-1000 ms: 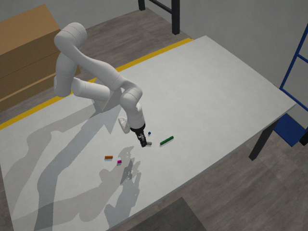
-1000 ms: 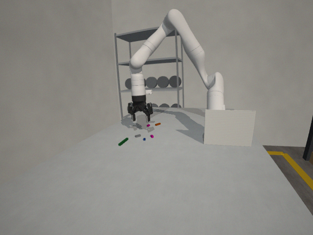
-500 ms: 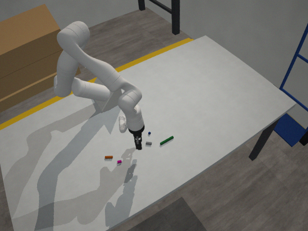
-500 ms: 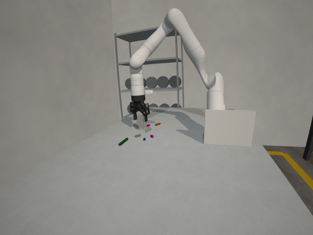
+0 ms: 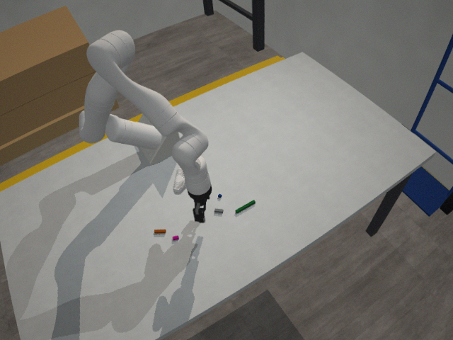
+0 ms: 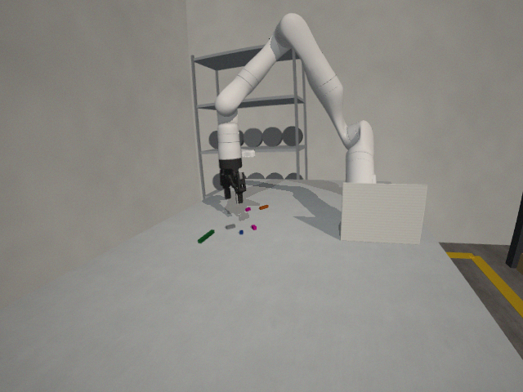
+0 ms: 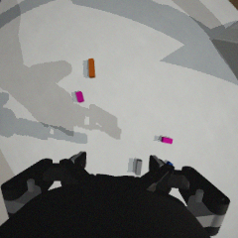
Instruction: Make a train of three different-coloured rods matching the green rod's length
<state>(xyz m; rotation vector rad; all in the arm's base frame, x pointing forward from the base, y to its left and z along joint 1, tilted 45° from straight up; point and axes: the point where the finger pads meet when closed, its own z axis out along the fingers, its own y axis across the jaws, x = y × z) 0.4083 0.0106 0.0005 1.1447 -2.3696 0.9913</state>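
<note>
My gripper is now 90 mm to the right of the blue rod, 70 mm above it and 60 mm past it. The rest, counted from my hand: grey rod (70 mm below, 60 mm to the left, 10 mm behind); orange rod (160 mm to the right, 70 mm below, 50 mm behind); green rod (140 mm to the left, 70 mm below, 30 mm ahead).
</note>
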